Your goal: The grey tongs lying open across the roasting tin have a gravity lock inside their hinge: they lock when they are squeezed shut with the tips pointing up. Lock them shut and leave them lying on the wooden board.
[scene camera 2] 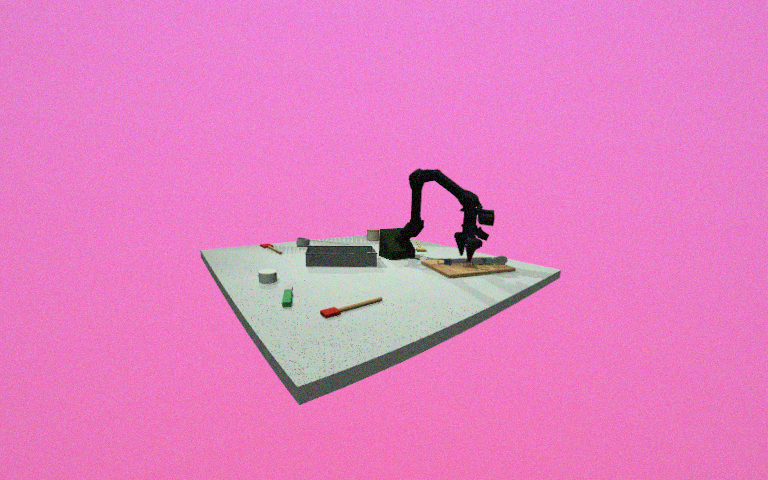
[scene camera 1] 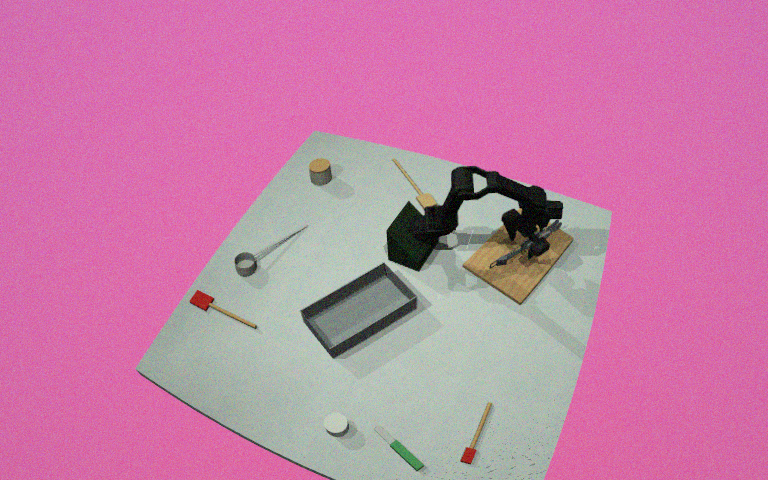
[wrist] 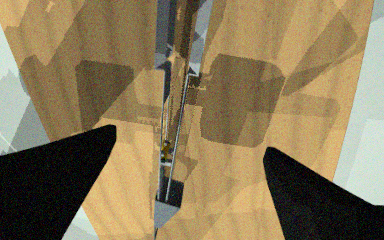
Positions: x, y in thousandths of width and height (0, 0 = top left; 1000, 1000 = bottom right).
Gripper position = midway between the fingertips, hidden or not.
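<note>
My gripper (scene camera 1: 679, 520) open, holding nothing. Also my gripper (scene camera 2: 606, 539). Again, my gripper (wrist: 499, 598). Wooden board (scene camera 1: 676, 578). Also wooden board (scene camera 2: 606, 561). Again, wooden board (wrist: 746, 340). Roasting tin (scene camera 2: 412, 534).
</note>
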